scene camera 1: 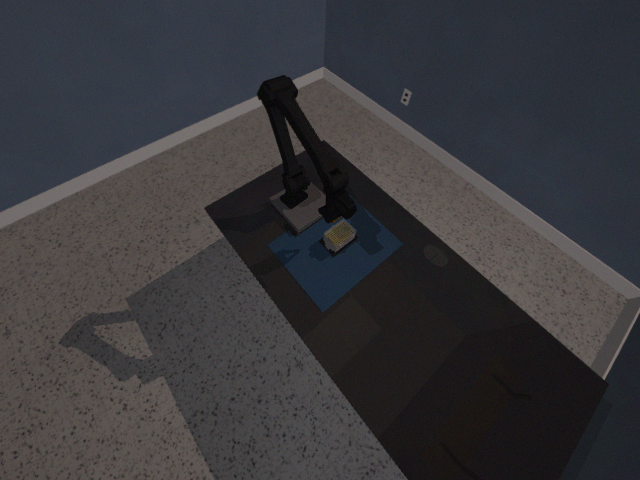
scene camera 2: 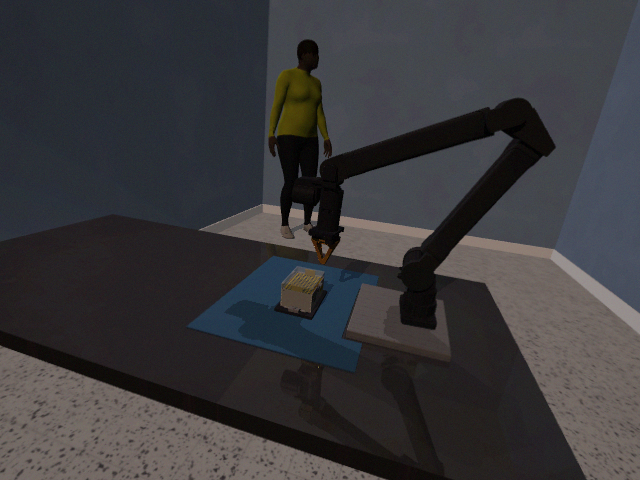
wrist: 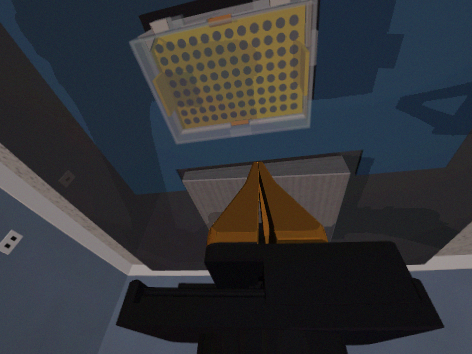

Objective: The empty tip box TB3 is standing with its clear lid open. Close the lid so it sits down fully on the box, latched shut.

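Frame: origin at the arm's base, x ahead, y left, z up, level; centimetres.
Seen in the pictures: gripper, fingertip midpoint: [scene camera 1: 332,222] [scene camera 2: 322,263] [wrist: 257,168]; arm's base at its link origin: [scene camera 1: 294,198] [scene camera 2: 416,313].
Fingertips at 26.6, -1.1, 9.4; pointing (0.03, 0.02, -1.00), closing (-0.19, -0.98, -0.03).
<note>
Pixels of each thing's top centre, then the offset from my fingertips to it, as dx, dy, dz. "spot": a spot on its surface instead. Level surfaces: height alone.
- tip box TB3 at its top centre: [wrist: 229,89] [scene camera 2: 304,276] [scene camera 1: 340,231] +4.5, +1.1, -4.2
- dark holder at a spot on its surface: [scene camera 2: 319,304] spot: -0.6, +2.1, -11.3
- blue mat at its surface level: dz -11.9
- dark table at its surface level: dz -12.2
The tip box TB3 [scene camera 1: 339,236] [scene camera 2: 296,300] [wrist: 232,75] stands upright, with a pale body and a yellow deck of empty round holes. Its clear lid [scene camera 2: 285,284] [wrist: 280,124] lies over the deck, its rim around the deck in the wrist view. Whether it sits fully down or is latched is too fine to tell. My gripper [scene camera 1: 334,220] [scene camera 2: 323,262] [wrist: 257,168] is shut and empty, fingertips pointing down. It hangs above the lid's height, on the arm-base side of the box, apart from it. In scene camera 1 its fingers are mostly hidden.
The box stands on a dark holder [scene camera 2: 319,304] on a blue mat [scene camera 1: 325,281] [scene camera 2: 227,315] [wrist: 125,165]. The arm's pale base plate [scene camera 1: 305,219] [scene camera 2: 382,317] [wrist: 200,192] adjoins the mat. A person [scene camera 2: 299,103] in yellow stands beyond the dark table [scene camera 1: 413,320] [scene camera 2: 129,289].
</note>
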